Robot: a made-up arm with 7 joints. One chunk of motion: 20 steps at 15 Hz.
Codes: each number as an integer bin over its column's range. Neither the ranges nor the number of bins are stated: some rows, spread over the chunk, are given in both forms.
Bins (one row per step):
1: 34 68 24 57 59 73 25
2: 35 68 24 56 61 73 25
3: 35 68 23 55 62 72 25
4: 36 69 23 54 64 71 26
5: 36 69 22 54 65 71 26
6: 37 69 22 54 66 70 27
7: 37 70 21 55 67 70 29
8: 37 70 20 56 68 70 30
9: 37 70 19 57 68 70 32
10: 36 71 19 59 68 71 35
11: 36 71 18 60 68 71 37
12: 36 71 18 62 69 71 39
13: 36 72 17 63 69 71 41
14: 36 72 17 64 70 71 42
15: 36 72 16 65 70 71 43
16: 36 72 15 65 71 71 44
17: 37 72 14 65 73 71 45
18: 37 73 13 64 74 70 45
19: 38 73 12 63 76 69 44
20: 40 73 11 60 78 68 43
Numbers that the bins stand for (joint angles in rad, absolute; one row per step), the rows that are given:
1: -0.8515 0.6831 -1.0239 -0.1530 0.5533 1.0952 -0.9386
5: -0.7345 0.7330 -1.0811 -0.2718 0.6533 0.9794 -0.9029
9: -0.6761 0.7829 -1.1669 -0.1530 0.7033 0.9215 -0.6890
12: -0.7345 0.8328 -1.1955 0.0449 0.7200 0.9794 -0.4394
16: -0.7345 0.8827 -1.2812 0.1637 0.7533 0.9794 -0.2611
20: -0.5006 0.9326 -1.3956 -0.0342 0.8700 0.8058 -0.2968
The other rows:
2: -0.7930 0.6831 -1.0239 -0.1926 0.5867 1.0952 -0.9386
3: -0.7930 0.6831 -1.0525 -0.2322 0.6033 1.0373 -0.9386
4: -0.7345 0.7330 -1.0525 -0.2718 0.6367 0.9794 -0.9029
6: -0.6761 0.7330 -1.0811 -0.2718 0.6700 0.9215 -0.8673
7: -0.6761 0.7829 -1.1097 -0.2322 0.6867 0.9215 -0.7960
8: -0.6761 0.7829 -1.1383 -0.1926 0.7033 0.9215 -0.7603
10: -0.7345 0.8328 -1.1669 -0.0738 0.7033 0.9794 -0.5820
11: -0.7345 0.8328 -1.1955 -0.0342 0.7033 0.9794 -0.5107
13: -0.7345 0.8827 -1.2240 0.0845 0.7200 0.9794 -0.3681
14: -0.7345 0.8827 -1.2240 0.1241 0.7367 0.9794 -0.3324
15: -0.7345 0.8827 -1.2526 0.1637 0.7367 0.9794 -0.2968
17: -0.6761 0.8827 -1.3098 0.1637 0.7867 0.9794 -0.2255
18: -0.6761 0.9326 -1.3384 0.1241 0.8033 0.9215 -0.2255
19: -0.6176 0.9326 -1.3670 0.0845 0.8367 0.8636 -0.2611

